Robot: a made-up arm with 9 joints.
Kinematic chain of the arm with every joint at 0, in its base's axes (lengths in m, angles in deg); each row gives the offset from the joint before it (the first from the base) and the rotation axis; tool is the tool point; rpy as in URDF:
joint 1: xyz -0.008 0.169 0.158 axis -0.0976 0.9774 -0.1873
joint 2: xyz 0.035 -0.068 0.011 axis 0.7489 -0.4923 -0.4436
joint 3: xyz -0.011 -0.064 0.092 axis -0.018 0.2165 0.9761
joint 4: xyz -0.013 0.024 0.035 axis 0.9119 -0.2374 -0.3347
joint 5: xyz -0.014 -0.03 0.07 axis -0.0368 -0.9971 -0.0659
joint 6: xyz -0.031 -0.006 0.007 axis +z
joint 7: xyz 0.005 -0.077 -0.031 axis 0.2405 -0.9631 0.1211
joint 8: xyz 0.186 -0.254 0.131 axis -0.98 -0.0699 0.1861
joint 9: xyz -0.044 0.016 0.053 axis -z
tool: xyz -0.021 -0.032 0.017 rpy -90 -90 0
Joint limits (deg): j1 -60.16..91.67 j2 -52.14..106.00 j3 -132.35..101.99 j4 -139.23..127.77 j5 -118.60..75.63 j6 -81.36..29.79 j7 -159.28..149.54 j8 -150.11..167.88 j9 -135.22..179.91
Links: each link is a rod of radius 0.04 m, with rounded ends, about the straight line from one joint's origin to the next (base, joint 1, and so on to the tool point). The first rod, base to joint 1, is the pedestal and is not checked.
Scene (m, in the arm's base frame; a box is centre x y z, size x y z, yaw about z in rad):
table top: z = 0
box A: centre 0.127 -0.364 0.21 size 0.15 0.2 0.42 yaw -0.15
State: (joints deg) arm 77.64 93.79 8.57 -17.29 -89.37 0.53 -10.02 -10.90 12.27
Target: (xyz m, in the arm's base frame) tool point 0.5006 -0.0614 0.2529
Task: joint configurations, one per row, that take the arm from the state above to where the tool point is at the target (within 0.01 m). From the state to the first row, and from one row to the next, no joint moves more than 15 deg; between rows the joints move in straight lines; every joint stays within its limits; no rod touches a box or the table.
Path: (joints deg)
1: 64.11 93.58 -0.57 -30.44 -86.76 -10.75 2.35 -13.79 23.97
2: 50.59 93.36 -9.71 -43.59 -84.15 -22.02 14.71 -16.67 35.68
3: 37.06 93.15 -18.85 -56.75 -81.55 -33.30 27.08 -19.56 47.38
4: 23.53 92.94 -27.99 -69.90 -78.94 -44.58 39.44 -22.44 59.09
5: 10.01 92.73 -37.13 -83.05 -76.33 -55.86 51.81 -25.33 70.79
6: 21.39 84.72 -24.07 -80.34 -77.21 -52.56 44.52 -23.13 61.19
7: 32.76 76.71 -11.01 -77.63 -78.08 -49.26 37.22 -20.93 51.59
8: 44.14 68.71 2.05 -74.93 -78.95 -45.96 29.93 -18.73 41.99
9: 55.52 60.70 15.12 -72.22 -79.83 -42.66 22.63 -16.54 32.39
10: 66.90 52.70 28.18 -69.51 -80.70 -39.35 15.34 -14.34 22.79
11: 78.28 44.69 41.24 -66.80 -81.57 -36.05 8.04 -12.14 13.19

